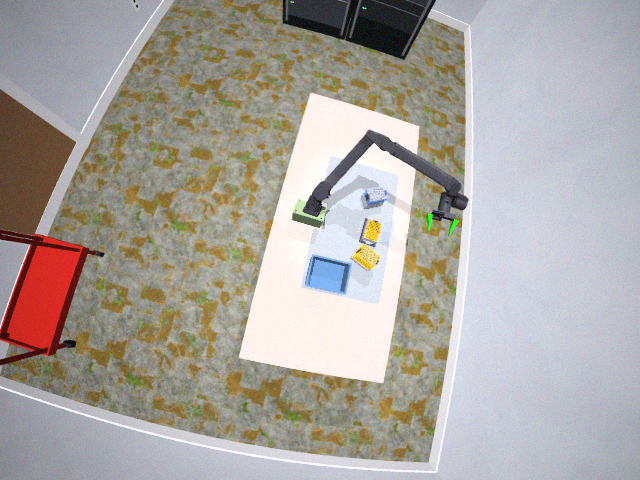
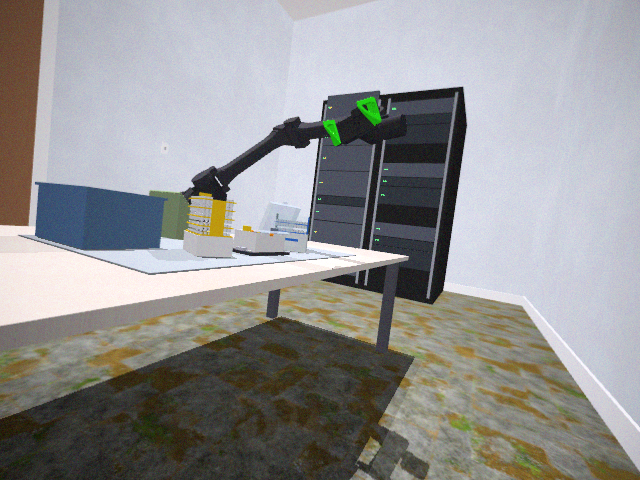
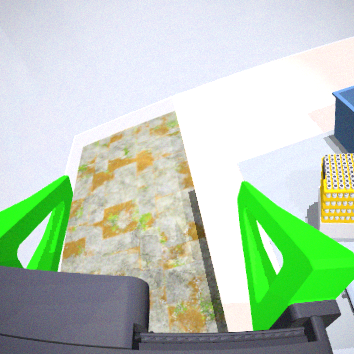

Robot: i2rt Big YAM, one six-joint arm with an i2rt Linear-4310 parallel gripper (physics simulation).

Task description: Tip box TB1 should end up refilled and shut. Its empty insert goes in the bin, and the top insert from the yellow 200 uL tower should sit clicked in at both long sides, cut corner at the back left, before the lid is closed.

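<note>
My gripper point(image 1: 443, 225) point(image 2: 352, 124) point(image 3: 154, 186) is open and empty, high up and out past the table's long edge, apart from every box. The yellow tower point(image 1: 366, 257) point(image 2: 211, 219) point(image 3: 338, 197) stands on a white base, its stacked inserts full of tips on top. Beside it, a low white box point(image 1: 371, 231) point(image 2: 261, 241) with a yellow insert sits on a dark base; I take it for TB1, but no label is readable. A raised clear lid point(image 2: 281, 214) shows behind the boxes; I cannot tell which box it belongs to. The blue bin point(image 1: 309, 273) point(image 2: 124, 219) point(image 3: 344, 122) stands beyond the yellow tower.
A blue-and-white tip box point(image 1: 374, 197) point(image 2: 295, 241) stands at the other end of the pale mat point(image 1: 369, 294) point(image 2: 155, 266). The arm's green base block point(image 1: 307, 217) point(image 2: 175, 214) is at the table's opposite long side. Dark server racks point(image 1: 345, 25) point(image 2: 457, 180) stand beyond the table.
</note>
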